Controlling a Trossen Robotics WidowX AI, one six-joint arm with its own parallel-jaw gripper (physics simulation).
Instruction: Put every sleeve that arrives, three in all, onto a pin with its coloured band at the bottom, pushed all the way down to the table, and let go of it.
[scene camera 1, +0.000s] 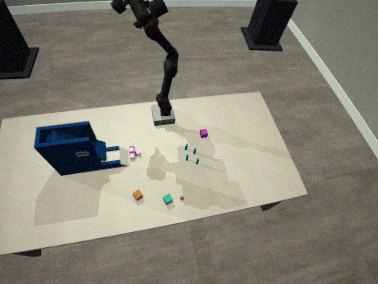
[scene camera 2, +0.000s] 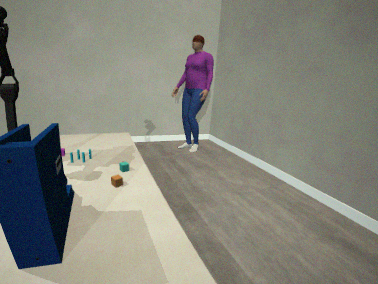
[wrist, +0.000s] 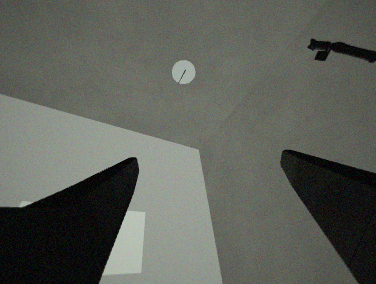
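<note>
Small white sleeves with magenta bands (scene camera 1: 132, 155) lie close together at the mouth of the blue dispenser in scene camera 1; their exact number and which way each band faces are too small to tell. Several thin teal pins (scene camera 1: 187, 157) (scene camera 2: 83, 157) stand upright on the table (scene camera 1: 270, 175) (scene camera 2: 145, 200), with no sleeve on them. My gripper (wrist: 208, 160) is open and empty, its two dark fingers wide apart in the wrist view, with wall and ceiling behind them. The arm is raised high, away from the sleeves and pins.
The blue dispenser (scene camera 1: 75, 155) (scene camera 2: 45, 200) stands left of the pins. A magenta cube (scene camera 1: 203, 133) (scene camera 2: 62, 152), a teal cube (scene camera 1: 168, 199) (scene camera 2: 124, 167), an orange cube (scene camera 1: 138, 195) (scene camera 2: 116, 181) and a small red piece (scene camera 1: 182, 198) lie on the table. A person (scene camera 2: 198, 75) stands beyond the table.
</note>
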